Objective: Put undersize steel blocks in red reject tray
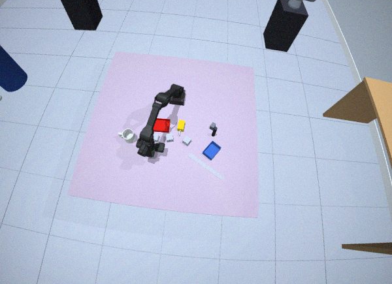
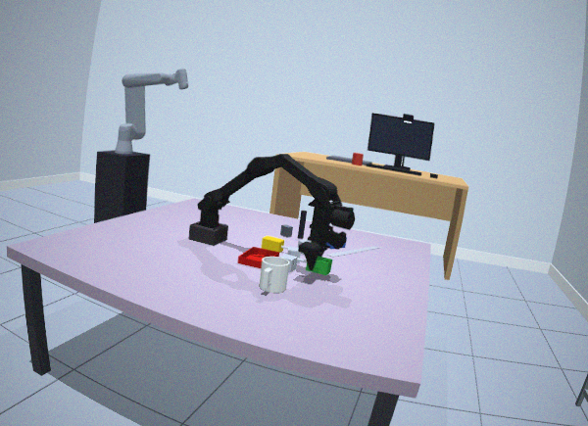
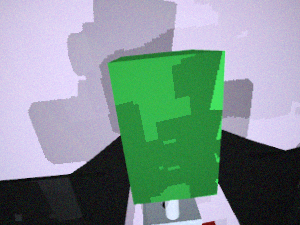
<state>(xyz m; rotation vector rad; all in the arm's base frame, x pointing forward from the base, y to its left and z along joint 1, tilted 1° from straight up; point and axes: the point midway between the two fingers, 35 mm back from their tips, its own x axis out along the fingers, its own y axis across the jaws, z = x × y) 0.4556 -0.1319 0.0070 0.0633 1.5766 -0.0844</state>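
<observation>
The steel block lies 9 cm behind my gripper tip and 1 cm to the left of it. The rest, counted from my gripper tip: red reject tray (20 cm behind, 3 cm to the left, 2 cm below); white mug (8 cm behind, 19 cm to the right, 1 cm above); green GO gauge (1 cm behind, 2 cm above).
</observation>
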